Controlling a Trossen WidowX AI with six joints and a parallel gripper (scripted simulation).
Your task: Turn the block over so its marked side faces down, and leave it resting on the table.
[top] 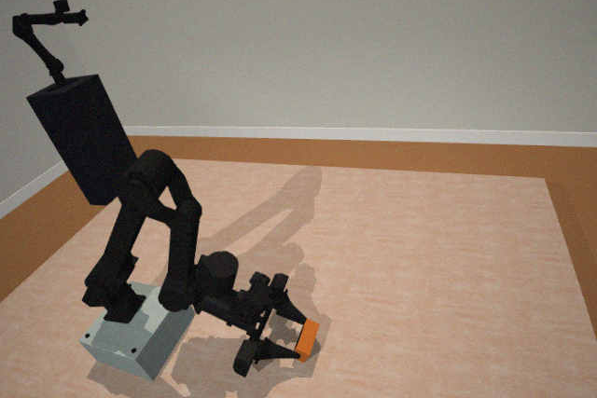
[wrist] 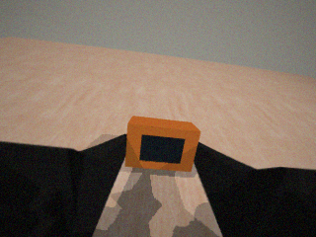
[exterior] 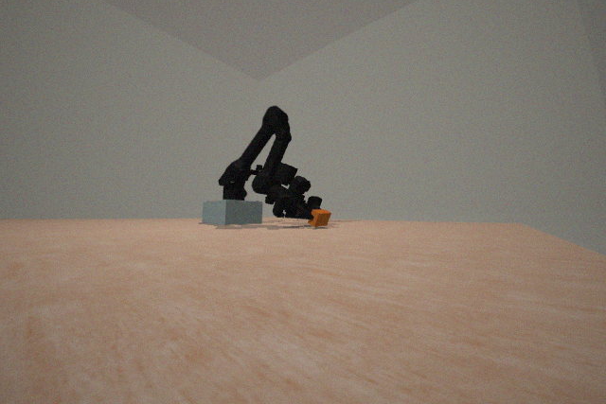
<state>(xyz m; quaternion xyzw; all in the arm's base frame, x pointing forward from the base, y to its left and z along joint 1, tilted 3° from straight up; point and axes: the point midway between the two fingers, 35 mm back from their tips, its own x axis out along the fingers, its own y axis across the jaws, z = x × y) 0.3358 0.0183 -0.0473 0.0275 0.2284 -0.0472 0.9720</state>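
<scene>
The orange block lies 1 cm behind my gripper tip.
</scene>
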